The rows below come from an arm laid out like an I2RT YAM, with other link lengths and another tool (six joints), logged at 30 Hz.
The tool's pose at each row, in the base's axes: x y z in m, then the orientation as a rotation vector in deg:
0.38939, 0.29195, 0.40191, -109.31, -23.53, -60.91
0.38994, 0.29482, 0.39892, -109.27, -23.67, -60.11
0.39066, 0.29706, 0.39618, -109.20, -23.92, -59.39
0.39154, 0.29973, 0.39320, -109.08, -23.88, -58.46
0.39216, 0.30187, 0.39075, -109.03, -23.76, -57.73
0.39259, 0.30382, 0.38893, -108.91, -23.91, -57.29
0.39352, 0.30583, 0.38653, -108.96, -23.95, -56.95
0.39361, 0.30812, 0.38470, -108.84, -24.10, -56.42
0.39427, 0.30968, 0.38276, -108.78, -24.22, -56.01
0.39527, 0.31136, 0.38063, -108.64, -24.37, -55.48
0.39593, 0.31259, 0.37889, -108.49, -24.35, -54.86
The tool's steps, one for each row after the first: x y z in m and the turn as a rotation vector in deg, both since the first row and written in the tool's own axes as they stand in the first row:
-0.00245, 0.00038, 0.00336, 0.38, -0.49, 0.31
-0.00453, 0.00109, 0.00623, 0.79, -0.96, 0.52
-0.00676, 0.00178, 0.00960, 1.24, -1.42, 1.03
-0.00865, 0.00232, 0.01227, 1.54, -1.77, 1.48
-0.01011, 0.00250, 0.01453, 1.84, -2.03, 1.62
-0.01176, 0.00328, 0.01724, 1.94, -2.26, 1.75
-0.01348, 0.00307, 0.01961, 2.28, -2.57, 1.93
-0.01485, 0.00368, 0.02170, 2.52, -2.83, 2.06
-0.01621, 0.00454, 0.02410, 2.88, -3.13, 2.24
-0.01738, 0.00522, 0.02587, 3.23, -3.42, 2.59

